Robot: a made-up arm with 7 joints. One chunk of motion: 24 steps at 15 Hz.
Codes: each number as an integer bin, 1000 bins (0 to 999) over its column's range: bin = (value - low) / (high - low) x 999, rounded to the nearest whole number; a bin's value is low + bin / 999 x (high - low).
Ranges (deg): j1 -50..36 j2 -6..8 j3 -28..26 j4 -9..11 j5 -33..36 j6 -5..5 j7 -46..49
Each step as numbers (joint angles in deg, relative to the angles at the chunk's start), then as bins.
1 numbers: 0.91 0.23 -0.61 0.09 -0.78 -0.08 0.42
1 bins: 591 445 507 454 466 492 488
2 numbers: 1.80 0.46 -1.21 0.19 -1.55 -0.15 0.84
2 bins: 602 461 496 459 455 485 493
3 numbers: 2.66 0.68 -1.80 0.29 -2.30 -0.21 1.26
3 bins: 612 477 485 464 444 479 497
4 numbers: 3.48 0.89 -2.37 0.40 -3.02 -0.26 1.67
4 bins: 621 492 474 470 434 474 501
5 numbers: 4.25 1.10 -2.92 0.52 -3.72 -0.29 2.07
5 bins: 630 507 464 476 424 471 505
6 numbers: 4.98 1.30 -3.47 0.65 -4.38 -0.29 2.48
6 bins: 639 521 454 482 414 471 510
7 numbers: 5.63 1.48 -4.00 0.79 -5.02 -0.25 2.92
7 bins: 646 534 444 489 405 475 514
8 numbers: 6.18 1.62 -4.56 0.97 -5.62 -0.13 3.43
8 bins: 653 544 434 498 396 487 520
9 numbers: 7.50 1.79 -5.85 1.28 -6.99 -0.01 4.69
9 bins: 668 556 410 513 377 499 533
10 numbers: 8.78 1.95 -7.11 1.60 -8.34 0.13 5.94
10 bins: 683 567 386 529 357 512 546
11 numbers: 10.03 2.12 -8.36 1.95 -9.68 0.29 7.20
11 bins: 697 579 363 547 338 528 559
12 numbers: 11.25 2.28 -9.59 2.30 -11.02 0.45 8.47
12 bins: 711 591 341 564 318 544 573
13 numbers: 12.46 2.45 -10.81 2.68 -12.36 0.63 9.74
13 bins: 726 603 318 583 299 562 586
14 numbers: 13.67 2.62 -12.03 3.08 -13.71 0.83 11.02
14 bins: 740 615 295 603 279 582 600
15 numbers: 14.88 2.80 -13.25 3.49 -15.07 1.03 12.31
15 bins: 754 628 273 624 260 602 613
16 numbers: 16.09 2.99 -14.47 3.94 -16.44 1.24 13.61
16 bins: 768 642 250 646 240 623 627
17 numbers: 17.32 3.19 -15.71 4.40 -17.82 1.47 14.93
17 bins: 782 656 227 669 220 646 641
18 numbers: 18.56 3.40 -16.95 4.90 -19.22 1.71 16.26
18 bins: 796 671 204 694 200 670 655
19 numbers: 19.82 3.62 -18.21 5.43 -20.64 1.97 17.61
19 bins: 811 686 181 721 179 696 669
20 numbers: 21.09 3.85 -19.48 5.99 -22.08 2.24 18.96
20 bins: 826 703 158 749 158 723 683
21 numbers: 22.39 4.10 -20.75 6.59 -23.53 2.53 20.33
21 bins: 841 721 134 779 137 752 698
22 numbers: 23.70 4.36 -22.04 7.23 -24.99 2.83 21.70
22 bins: 856 739 110 811 116 782 712
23 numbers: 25.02 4.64 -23.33 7.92 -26.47 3.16 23.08
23 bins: 871 759 86 845 95 815 726
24 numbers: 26.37 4.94 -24.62 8.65 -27.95 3.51 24.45
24 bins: 887 781 63 882 73 850 741
